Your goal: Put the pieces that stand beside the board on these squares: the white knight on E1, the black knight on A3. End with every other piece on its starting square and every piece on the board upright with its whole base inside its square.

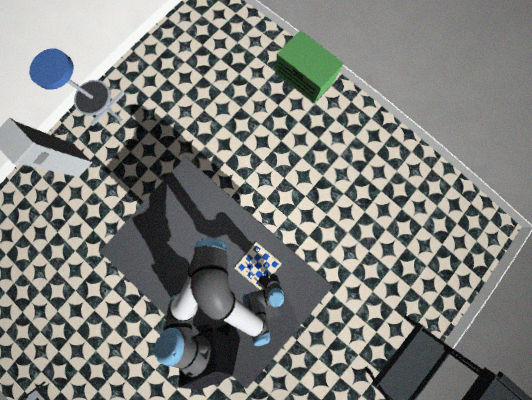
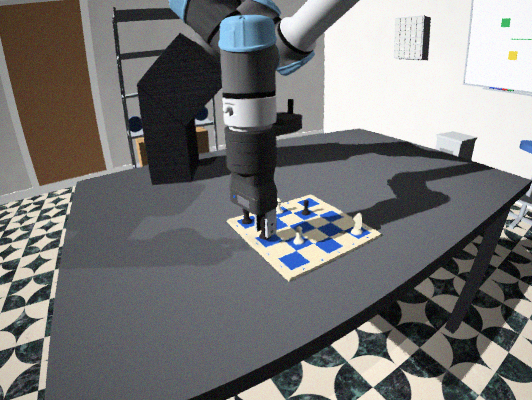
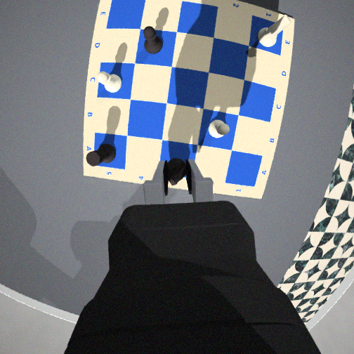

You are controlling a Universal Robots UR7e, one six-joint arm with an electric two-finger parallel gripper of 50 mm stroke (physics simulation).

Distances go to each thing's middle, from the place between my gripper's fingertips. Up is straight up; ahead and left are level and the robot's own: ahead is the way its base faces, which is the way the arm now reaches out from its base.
Now: the chessboard (image 2: 326, 232) 10 mm behind my hand, 80 mm to the left of it and 20 mm below it.
